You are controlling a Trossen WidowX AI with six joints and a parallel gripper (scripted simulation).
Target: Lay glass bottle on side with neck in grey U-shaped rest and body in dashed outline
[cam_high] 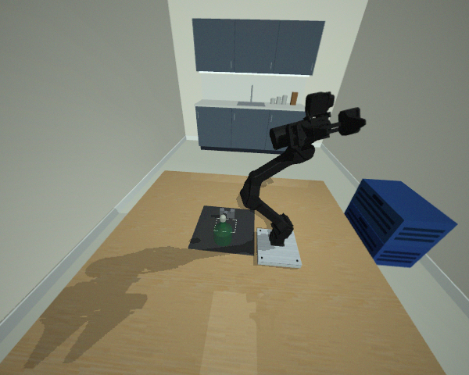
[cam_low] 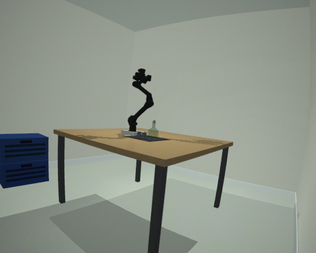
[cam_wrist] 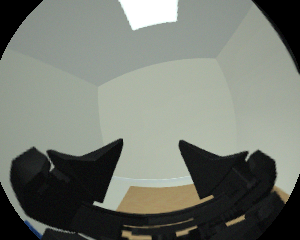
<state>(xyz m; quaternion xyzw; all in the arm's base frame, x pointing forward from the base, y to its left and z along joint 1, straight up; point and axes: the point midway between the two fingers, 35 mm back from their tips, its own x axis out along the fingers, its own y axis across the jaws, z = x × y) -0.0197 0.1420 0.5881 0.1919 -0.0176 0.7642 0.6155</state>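
Right now my gripper tip is 530 mm above the green glass bottle, 290 mm short of it and 180 mm to the left of it. The rest, counted from my gripper tip: dark mat: 620 mm below, 290 mm ahead, 260 mm to the right.
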